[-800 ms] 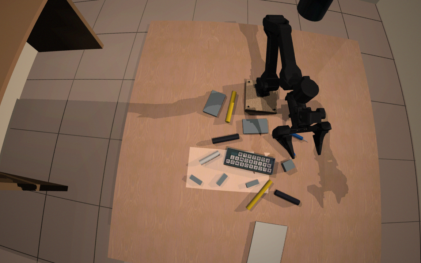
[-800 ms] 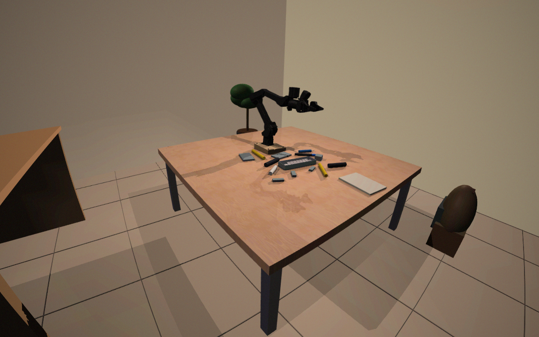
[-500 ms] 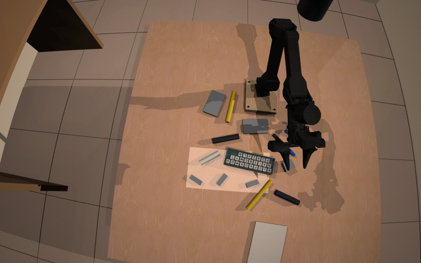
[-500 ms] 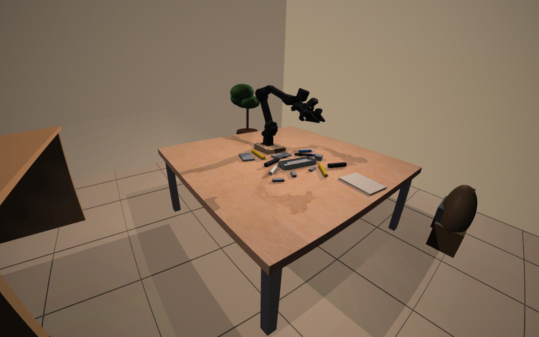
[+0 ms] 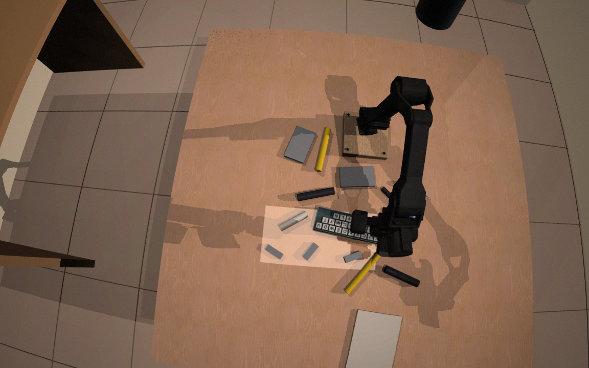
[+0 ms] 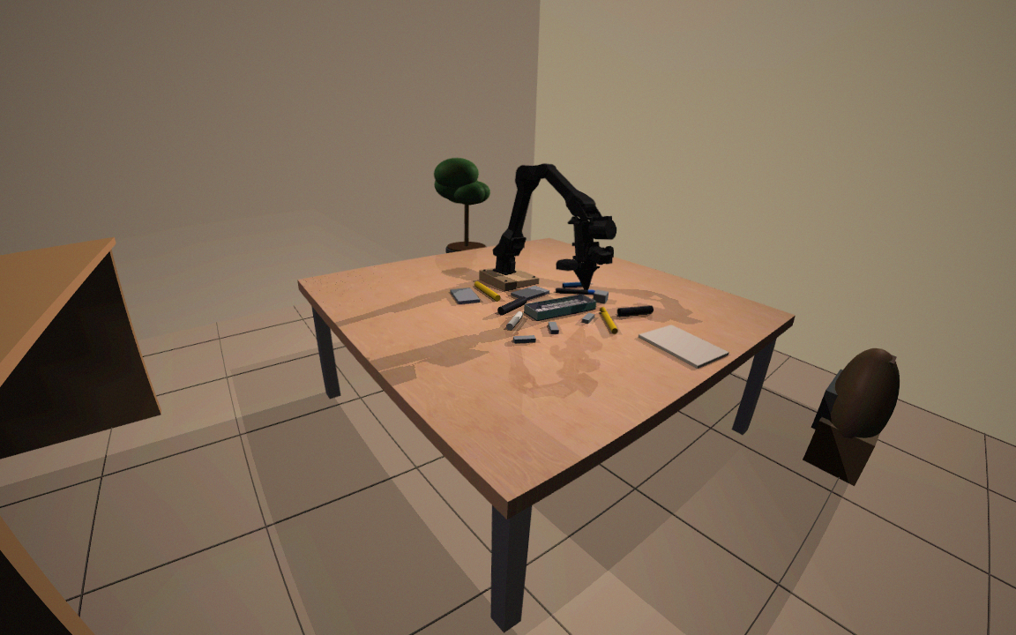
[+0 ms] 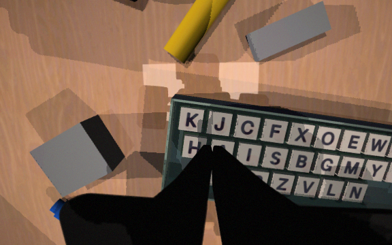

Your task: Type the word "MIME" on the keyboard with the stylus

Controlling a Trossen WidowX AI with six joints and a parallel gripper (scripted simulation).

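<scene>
My gripper tip is now 19 cm to the right of the blue stylus, 12 cm past it and 5 cm above it. Also, from my gripper tip: white sheet: 34 cm ahead, 6 cm below, 5 cm to the right; grey cube: 10 cm to the left, 5 cm below; white cylinder: 24 cm to the right, 8 cm behind, 5 cm below.
</scene>
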